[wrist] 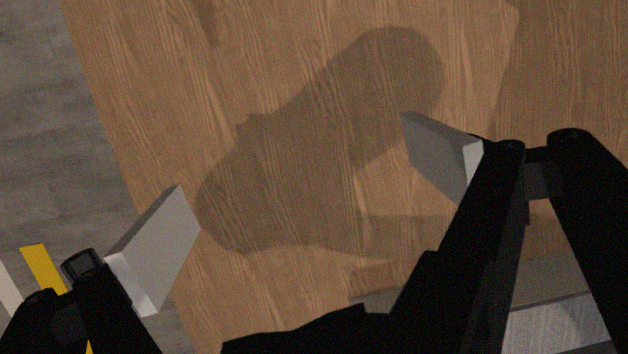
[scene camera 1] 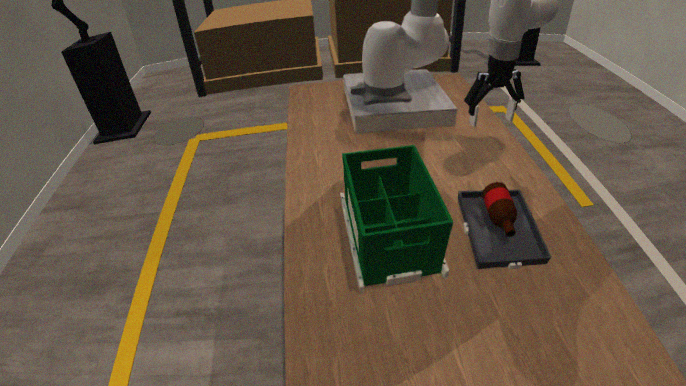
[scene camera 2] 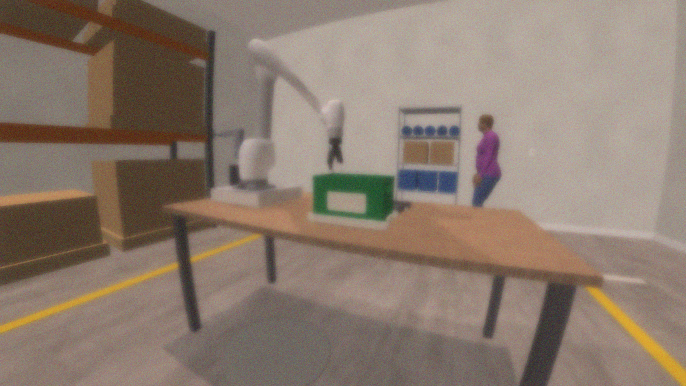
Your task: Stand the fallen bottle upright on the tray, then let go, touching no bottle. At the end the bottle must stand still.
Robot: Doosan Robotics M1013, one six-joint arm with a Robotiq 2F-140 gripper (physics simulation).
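Frame: origin at the arm's base, x ahead, y left, z up, level; metres.
Where they show: gripper, fingertip midpoint: [wrist: 295, 173] [scene camera 1: 491, 122]; arm's base, origin of the base link: [scene camera 1: 383, 92] [scene camera 2: 254, 188].
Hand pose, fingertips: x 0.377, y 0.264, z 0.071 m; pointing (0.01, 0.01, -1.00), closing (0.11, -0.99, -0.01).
Note:
Each offset is from my fingertips to the top centre of the thing. "pt": to the spot under its first point. Level surfaces: height alone.
A brown bottle @[dx +0.279, dy -0.068, dz -0.064 m] [scene camera 1: 501, 206] with a red label lies on its side on the dark grey tray @[pt dx +0.372, dy -0.155, dz -0.138 m] [scene camera 1: 482, 252], its neck toward the tray's front and its base by the tray's back rim. The black gripper [scene camera 1: 492, 116] [scene camera 2: 335, 165] [wrist: 302, 192] is open and empty. It hangs in the air above the table, behind the tray and apart from the bottle, with its fingers pointing down. In the wrist view table top and shadow show between the pale fingertips; the bottle and the tray do not show there. In scene camera 2 the bottle cannot be made out.
A green divided crate @[dx +0.275, dy -0.374, dz +0.032 m] [scene camera 1: 405, 253] [scene camera 2: 353, 181] stands beside the tray on the wooden table @[dz -0.143 m] [scene camera 1: 320, 325] [scene camera 2: 450, 245] [wrist: 280, 285]. The arm's base plate [scene camera 1: 405, 121] [scene camera 2: 256, 198] [wrist: 555, 325] is at the table's back. A person [scene camera 2: 488, 157] stands beyond the table near a shelf unit [scene camera 2: 430, 110].

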